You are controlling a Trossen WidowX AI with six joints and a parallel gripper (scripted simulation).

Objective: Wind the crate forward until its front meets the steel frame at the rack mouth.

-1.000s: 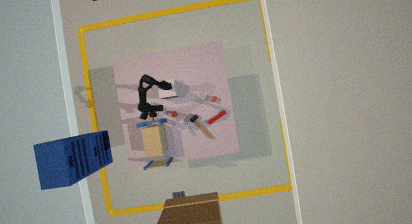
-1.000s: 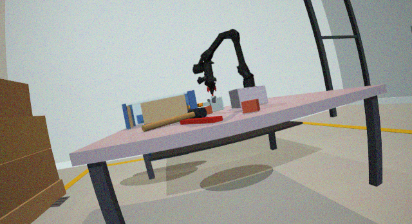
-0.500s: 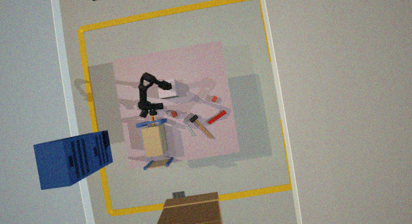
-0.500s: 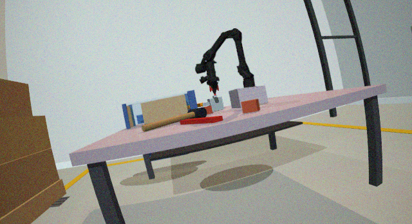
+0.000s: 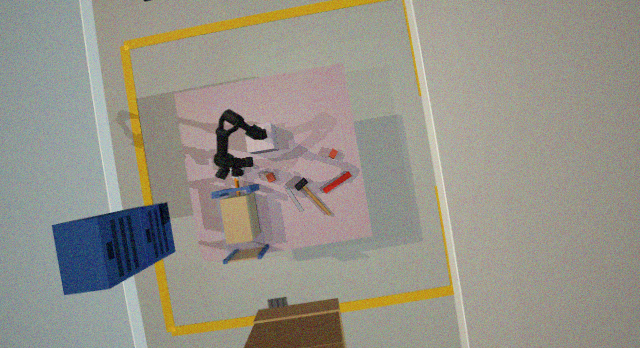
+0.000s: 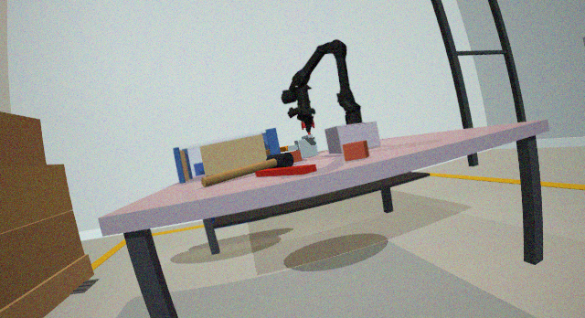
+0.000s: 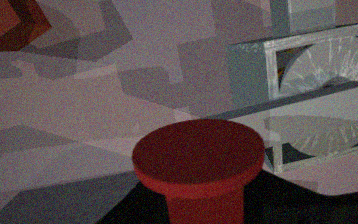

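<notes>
Right now the grey winch is 20 mm behind my gripper tip, 110 mm to the right of it and 80 mm below it. Also, from my gripper tip: blue steel frame: 150 mm ahead, 110 mm to the right, 10 mm below; then winch handle: 40 mm to the right, 10 mm below; then red knob: 20 mm above.
</notes>
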